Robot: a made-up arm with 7 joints.
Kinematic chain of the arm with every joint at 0, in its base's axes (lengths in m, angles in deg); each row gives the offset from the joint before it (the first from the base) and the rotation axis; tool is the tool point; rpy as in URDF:
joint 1: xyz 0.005 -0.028 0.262 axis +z
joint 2: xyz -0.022 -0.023 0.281 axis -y
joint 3: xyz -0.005 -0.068 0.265 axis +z
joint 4: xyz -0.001 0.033 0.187 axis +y
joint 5: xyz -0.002 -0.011 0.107 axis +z
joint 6: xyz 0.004 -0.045 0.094 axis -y
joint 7: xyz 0 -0.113 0.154 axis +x
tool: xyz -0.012 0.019 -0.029 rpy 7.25 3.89 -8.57
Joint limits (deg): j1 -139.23..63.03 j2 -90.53..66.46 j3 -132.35..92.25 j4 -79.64..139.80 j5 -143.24..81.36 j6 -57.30..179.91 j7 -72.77..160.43
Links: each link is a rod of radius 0.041 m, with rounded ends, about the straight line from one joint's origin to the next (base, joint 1, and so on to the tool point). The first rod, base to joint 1, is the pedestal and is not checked.
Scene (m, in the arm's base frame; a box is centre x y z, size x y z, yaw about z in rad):
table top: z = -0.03
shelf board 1: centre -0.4 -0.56 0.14 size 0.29 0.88 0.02 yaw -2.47
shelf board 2: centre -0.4 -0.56 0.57 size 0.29 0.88 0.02 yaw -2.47
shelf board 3: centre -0.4 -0.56 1 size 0.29 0.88 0.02 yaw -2.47
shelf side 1: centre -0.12 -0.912 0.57 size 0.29 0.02 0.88 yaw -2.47
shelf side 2: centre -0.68 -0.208 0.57 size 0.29 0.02 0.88 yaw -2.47
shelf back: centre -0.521 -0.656 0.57 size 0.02 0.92 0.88 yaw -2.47
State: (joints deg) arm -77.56 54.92 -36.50 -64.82 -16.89 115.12 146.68
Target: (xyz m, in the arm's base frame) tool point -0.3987 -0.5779 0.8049
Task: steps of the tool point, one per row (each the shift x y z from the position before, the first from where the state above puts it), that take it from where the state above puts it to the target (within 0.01 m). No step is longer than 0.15 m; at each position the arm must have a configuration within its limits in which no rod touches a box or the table.
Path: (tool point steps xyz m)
1: 0.0743 0.0071 0.0930
2: 0.0734 -0.0299 0.0924
3: 0.0610 -0.0666 0.0847
4: 0.0380 -0.0985 0.0693
5: 0.0068 -0.1203 0.0463
6: -0.0281 -0.1287 0.0169
7: -0.0613 -0.1220 -0.0168
8: -0.0867 -0.1008 -0.0522
9: -0.0994 -0.0687 -0.0860
10: -0.0569 -0.0900 0.0163
11: -0.0874 -0.0703 0.0010
12: -0.1070 -0.0394 -0.0173

